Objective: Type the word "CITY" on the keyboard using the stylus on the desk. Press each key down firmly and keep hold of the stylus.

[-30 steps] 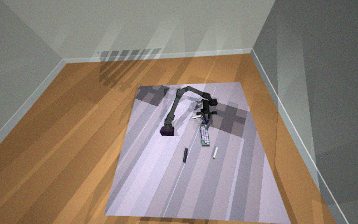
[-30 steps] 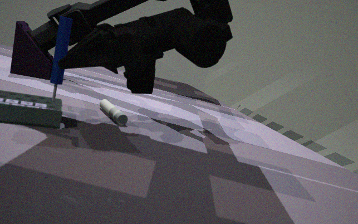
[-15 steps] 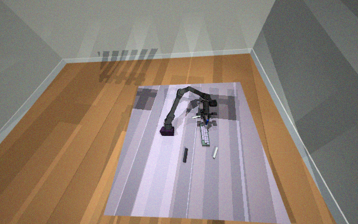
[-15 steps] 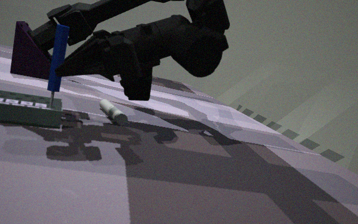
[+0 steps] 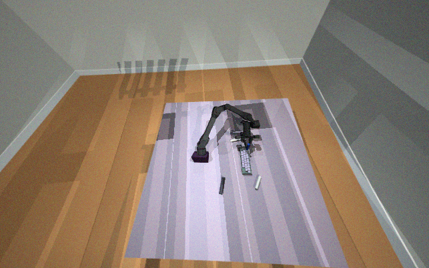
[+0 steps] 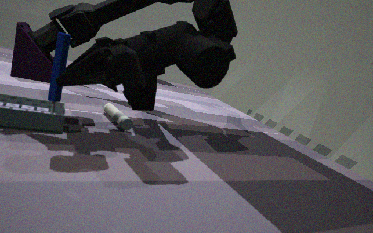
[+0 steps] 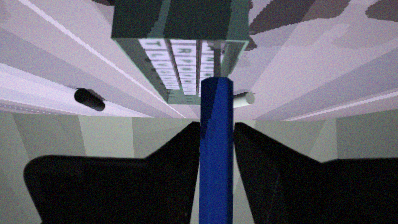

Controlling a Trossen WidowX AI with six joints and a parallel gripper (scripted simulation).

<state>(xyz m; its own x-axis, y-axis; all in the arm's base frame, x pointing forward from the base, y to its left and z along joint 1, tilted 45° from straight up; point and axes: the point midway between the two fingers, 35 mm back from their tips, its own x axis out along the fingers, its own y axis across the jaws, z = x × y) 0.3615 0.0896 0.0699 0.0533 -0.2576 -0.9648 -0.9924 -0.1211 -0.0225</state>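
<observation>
The blue stylus lies 10 mm below my gripper tip. The rest, counted from my gripper tip: dark cylinder: 300 mm to the right, 180 mm behind, 60 mm below; stylus tip: 50 mm below.
</observation>
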